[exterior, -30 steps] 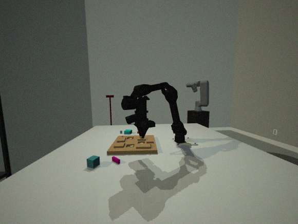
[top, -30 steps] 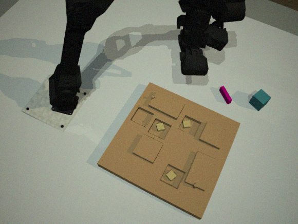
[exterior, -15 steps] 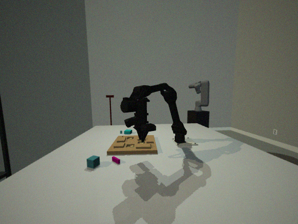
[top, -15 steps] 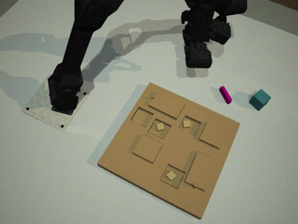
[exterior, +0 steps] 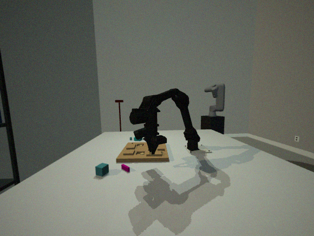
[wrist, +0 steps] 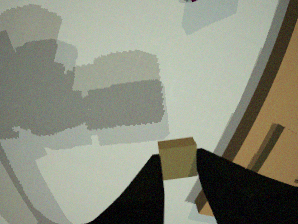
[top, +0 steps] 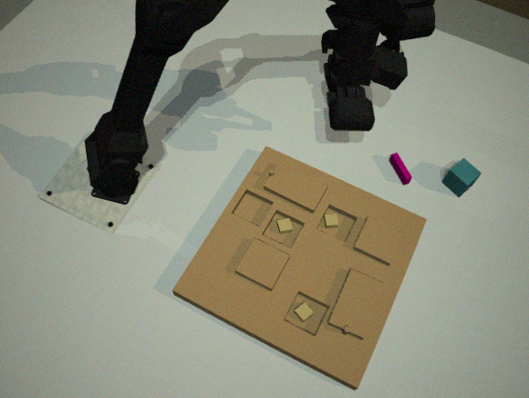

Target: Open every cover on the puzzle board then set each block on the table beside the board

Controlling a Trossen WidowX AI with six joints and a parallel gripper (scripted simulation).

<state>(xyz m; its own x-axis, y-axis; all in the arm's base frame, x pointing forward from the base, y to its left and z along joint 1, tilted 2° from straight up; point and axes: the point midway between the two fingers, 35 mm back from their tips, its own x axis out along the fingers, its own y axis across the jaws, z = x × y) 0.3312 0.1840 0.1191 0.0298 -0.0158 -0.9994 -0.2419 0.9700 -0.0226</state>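
Right now the tan puzzle board is 220 mm to the right of my gripper tip, 60 mm below it and 10 mm ahead of it. From my gripper tip the other things lie so: orange block: 510 mm to the right, 100 mm behind, 70 mm below; teal cube: 230 mm ahead, 60 mm below, 30 mm to the right; magenta bar: 130 mm ahead, 70 mm below, 30 mm to the right.
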